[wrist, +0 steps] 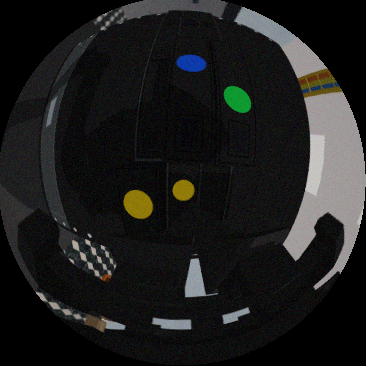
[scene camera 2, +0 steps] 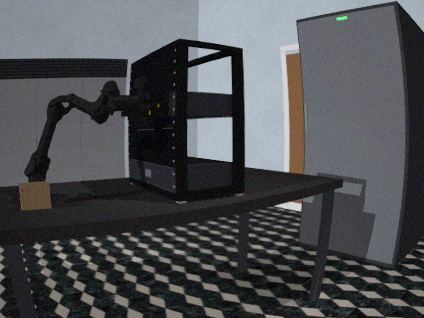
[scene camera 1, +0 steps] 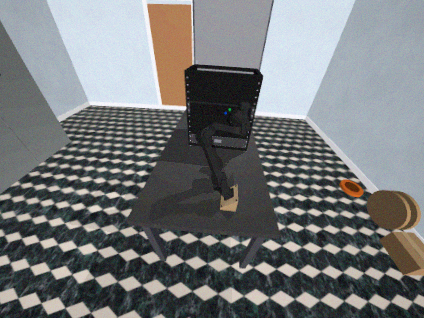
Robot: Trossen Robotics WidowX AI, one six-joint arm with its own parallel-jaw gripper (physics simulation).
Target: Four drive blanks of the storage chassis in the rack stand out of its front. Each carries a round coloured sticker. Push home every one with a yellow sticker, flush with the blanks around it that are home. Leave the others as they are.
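Observation:
In the wrist view, two yellow-stickered drive blanks lie side by side: the left blank (wrist: 138, 204) (scene camera 2: 149, 112) stands out and shows its side wall; the right blank (wrist: 183, 190) (scene camera 2: 158, 105) sits deeper, but whether it is exactly flush I cannot tell. The blue-stickered blank (wrist: 191, 63) (scene camera 1: 225, 113) and green-stickered blank (wrist: 237, 99) (scene camera 1: 229, 109) are beyond them. My gripper (wrist: 191, 207) (scene camera 2: 146, 100) (scene camera 1: 242, 116) is shut and empty, at the chassis front near the yellow-stickered blanks. Its fingertips are dark, and contact is unclear.
The black rack (scene camera 1: 188, 110) (scene camera 2: 181, 125) stands on the dark table (scene camera 1: 175, 185) (scene camera 2: 100, 212). A grey unit (scene camera 1: 217, 141) (scene camera 2: 152, 175) fills its bottom. A tan block (scene camera 1: 229, 205) (scene camera 2: 35, 196) is at the arm's base. A tall grey cabinet (scene camera 2: 355, 130) stands behind the rack.

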